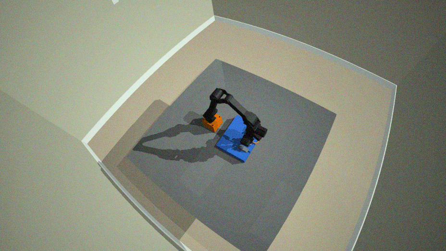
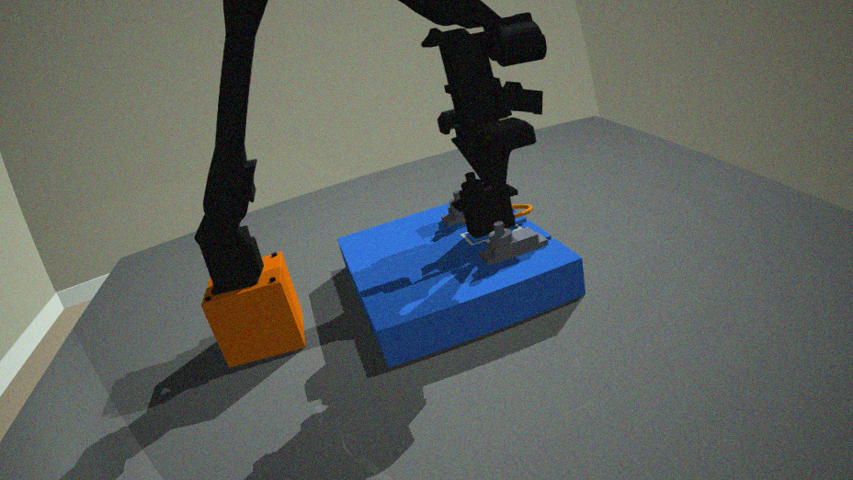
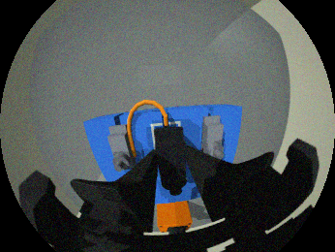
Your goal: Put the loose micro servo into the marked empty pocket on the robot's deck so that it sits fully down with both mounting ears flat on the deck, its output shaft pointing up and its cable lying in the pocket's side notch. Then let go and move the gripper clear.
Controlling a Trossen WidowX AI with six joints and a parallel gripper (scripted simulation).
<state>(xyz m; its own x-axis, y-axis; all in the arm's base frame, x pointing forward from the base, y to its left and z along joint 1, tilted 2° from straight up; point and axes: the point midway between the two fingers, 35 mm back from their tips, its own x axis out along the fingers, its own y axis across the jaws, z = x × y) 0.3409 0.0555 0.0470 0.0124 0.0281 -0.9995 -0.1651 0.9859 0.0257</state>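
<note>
Now: gripper tip 12 cm past the blue deck, 2 cm to the left of it and 8 cm above it.
</note>
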